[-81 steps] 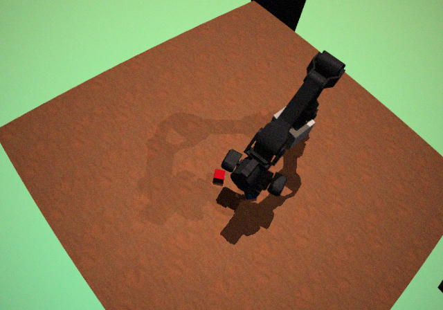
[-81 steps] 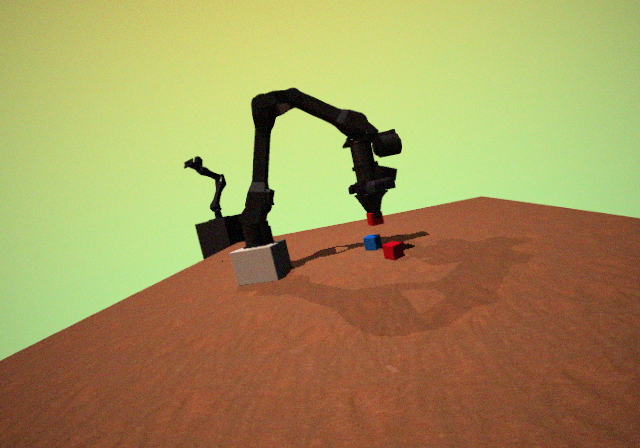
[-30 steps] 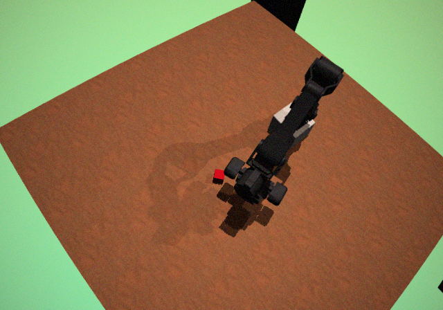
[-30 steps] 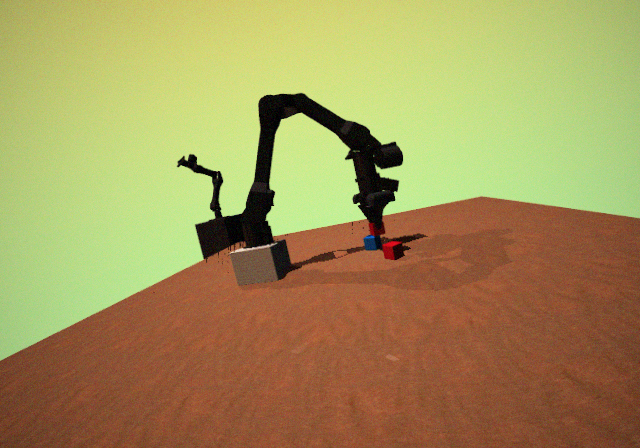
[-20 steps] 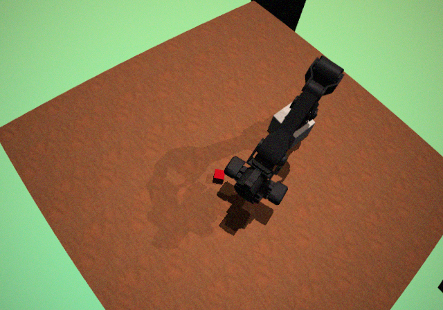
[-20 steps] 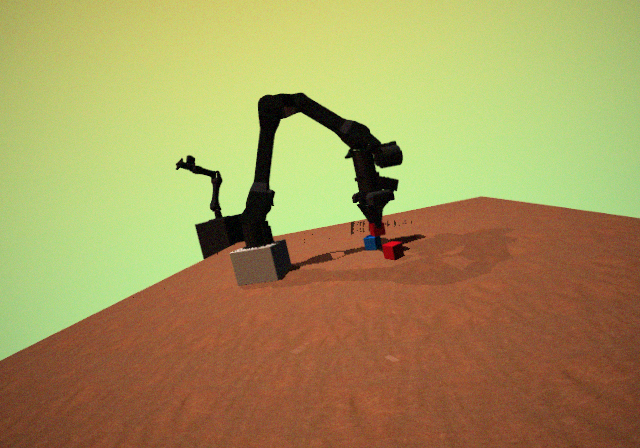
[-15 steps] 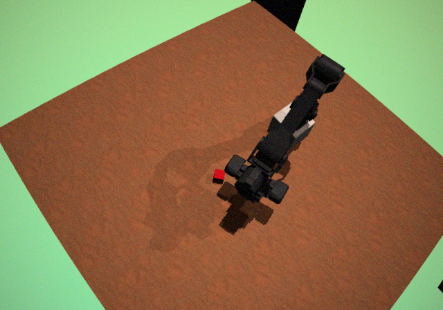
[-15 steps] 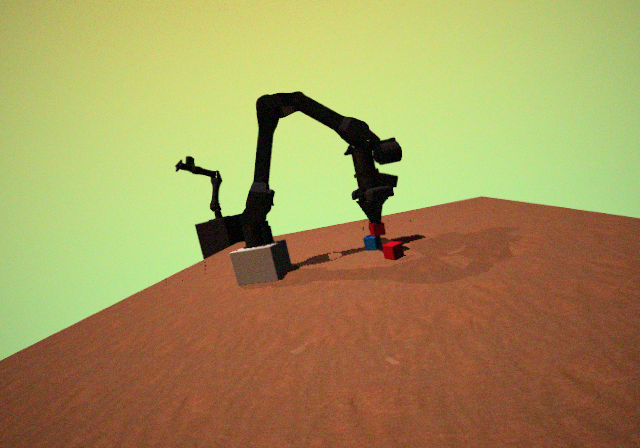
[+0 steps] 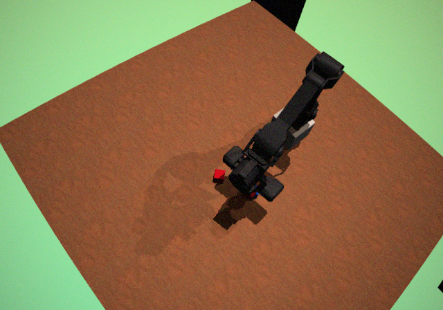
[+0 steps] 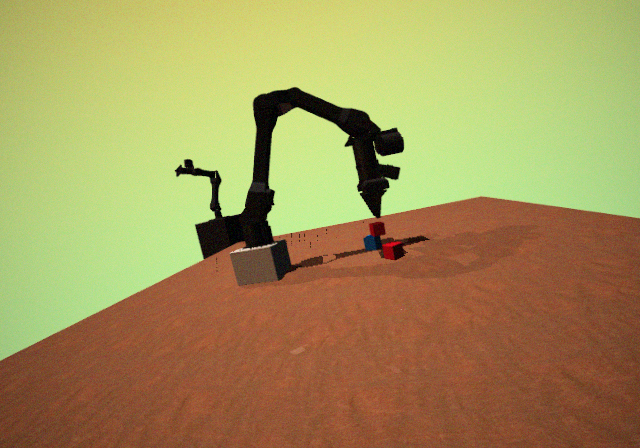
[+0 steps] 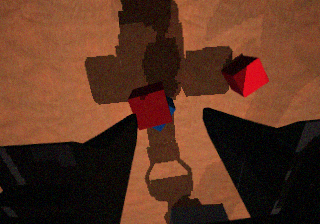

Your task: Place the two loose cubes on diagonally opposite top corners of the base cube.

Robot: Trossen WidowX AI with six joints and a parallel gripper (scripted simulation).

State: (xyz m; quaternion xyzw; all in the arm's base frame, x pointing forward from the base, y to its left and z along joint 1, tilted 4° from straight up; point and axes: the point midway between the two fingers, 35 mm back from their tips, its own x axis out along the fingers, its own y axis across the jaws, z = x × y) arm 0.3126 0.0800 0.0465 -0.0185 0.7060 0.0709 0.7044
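Now: gripper tip 20 mm past the blue cube, 10 mm to the right of it and 70 mm above it.
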